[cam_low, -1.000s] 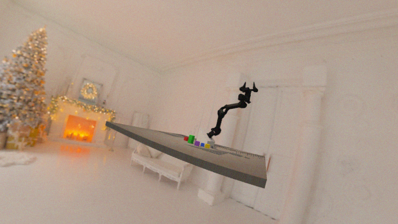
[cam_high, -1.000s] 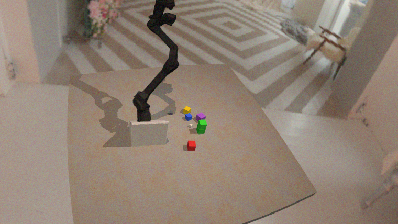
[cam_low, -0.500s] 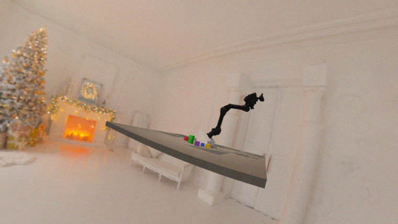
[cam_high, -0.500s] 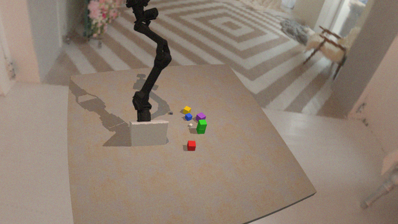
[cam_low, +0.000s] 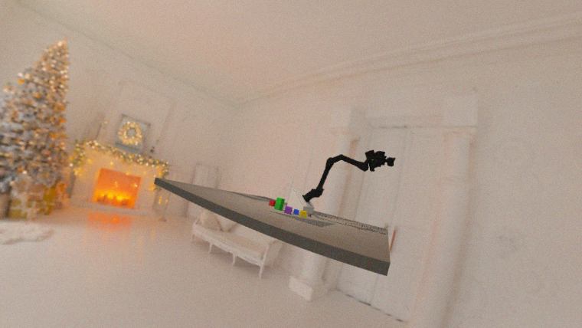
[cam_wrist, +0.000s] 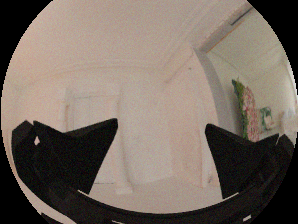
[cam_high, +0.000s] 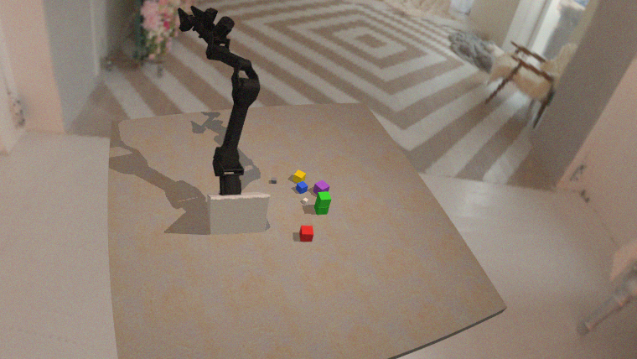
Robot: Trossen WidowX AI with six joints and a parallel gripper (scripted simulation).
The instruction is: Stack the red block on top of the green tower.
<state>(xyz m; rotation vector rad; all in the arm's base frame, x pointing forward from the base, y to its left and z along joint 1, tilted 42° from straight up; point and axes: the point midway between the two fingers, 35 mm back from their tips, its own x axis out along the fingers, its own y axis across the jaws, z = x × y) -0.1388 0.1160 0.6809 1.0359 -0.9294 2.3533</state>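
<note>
The red block lies 380 mm ahead of my gripper tip, 690 mm to the right of it and 540 mm below it. Round my gripper tip: blue block: 430 mm ahead, 470 mm to the right, 540 mm below; then yellow block: 440 mm ahead, 420 mm to the right, 540 mm below; then small white piece: 430 mm ahead, 530 mm to the right, 550 mm below.
</note>
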